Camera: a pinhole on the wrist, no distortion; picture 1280 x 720 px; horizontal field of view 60.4 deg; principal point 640.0 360.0 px. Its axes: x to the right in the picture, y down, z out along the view. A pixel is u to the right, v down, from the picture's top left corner.
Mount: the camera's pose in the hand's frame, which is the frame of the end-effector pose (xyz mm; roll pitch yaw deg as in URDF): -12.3 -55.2 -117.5 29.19 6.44 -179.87
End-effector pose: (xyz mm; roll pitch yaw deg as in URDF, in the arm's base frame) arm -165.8 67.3 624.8 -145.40 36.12 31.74
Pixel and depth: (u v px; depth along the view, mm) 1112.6 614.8 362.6
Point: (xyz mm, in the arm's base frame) -458.0 -12.6 578.7
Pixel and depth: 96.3 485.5 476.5
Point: -276.5 105.6 232.0
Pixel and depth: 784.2 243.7 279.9
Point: -277.4 -34.0 548.8
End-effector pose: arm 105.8 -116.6 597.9 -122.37 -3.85 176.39
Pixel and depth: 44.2 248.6 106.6
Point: 72.8 -91.0 607.6
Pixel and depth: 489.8 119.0 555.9
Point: 56.0 -206.5 159.4
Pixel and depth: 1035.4 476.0 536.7
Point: 329.8 -346.2 259.5
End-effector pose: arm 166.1 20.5 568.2 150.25 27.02 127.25
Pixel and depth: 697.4 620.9 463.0
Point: 467.0 6.1 382.3
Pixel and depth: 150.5 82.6 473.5
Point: 401.3 325.7 420.7
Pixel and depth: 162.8 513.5 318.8
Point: 275.4 126.0 402.3
